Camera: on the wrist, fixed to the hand. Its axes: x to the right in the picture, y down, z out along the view.
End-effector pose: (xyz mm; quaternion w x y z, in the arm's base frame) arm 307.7 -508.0 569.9 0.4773 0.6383 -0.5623 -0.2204
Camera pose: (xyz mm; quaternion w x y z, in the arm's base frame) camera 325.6 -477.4 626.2 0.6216 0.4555 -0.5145 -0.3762
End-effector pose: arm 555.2 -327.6 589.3 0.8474 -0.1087 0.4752 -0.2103
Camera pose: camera 518.3 -285.4 553.5 0.8063 -0.3329 0.4873 -0.0409
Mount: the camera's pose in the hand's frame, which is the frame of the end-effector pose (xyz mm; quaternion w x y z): -9.2 41.9 -50.9 0.9596 -0.2775 -0.0358 0.0297
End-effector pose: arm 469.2 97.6 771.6 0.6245 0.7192 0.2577 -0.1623
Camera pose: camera 481.2 142.4 819.4 0.8129 0.5187 0.2486 -0.0914
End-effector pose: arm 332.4 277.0 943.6 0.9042 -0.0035 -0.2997 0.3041
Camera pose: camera 331.3 315.0 889.0 0.8470 -0.2523 -0.4043 0.2356
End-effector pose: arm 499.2 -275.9 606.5 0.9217 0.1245 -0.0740 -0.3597
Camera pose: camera 531.0 -230.9 569.2 0.9271 -0.1514 -0.0079 -0.3428
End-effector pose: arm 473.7 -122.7 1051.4 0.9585 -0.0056 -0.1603 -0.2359
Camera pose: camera 500.5 -85.7 1003.0 0.9194 -0.2845 -0.1225 -0.2422
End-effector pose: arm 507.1 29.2 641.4 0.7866 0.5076 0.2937 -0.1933
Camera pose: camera 511.9 92.9 660.3 0.9119 0.2706 0.2922 -0.0988
